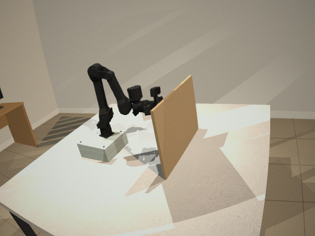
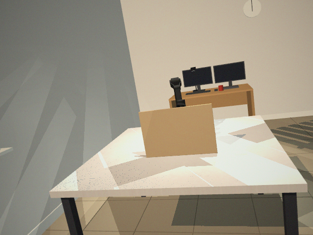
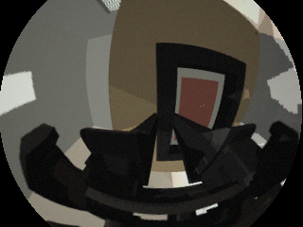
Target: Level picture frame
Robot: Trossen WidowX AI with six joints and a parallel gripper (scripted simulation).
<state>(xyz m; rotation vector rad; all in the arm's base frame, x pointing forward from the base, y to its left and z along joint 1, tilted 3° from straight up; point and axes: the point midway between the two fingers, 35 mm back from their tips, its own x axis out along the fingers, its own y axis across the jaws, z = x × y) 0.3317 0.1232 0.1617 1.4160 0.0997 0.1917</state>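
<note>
My gripper tip is 5 cm above the picture frame and 1 cm short of it. From my gripper tip the other things lie so: tan wall panel 7 cm below, 2 cm ahead, 1 cm to the right.
</note>
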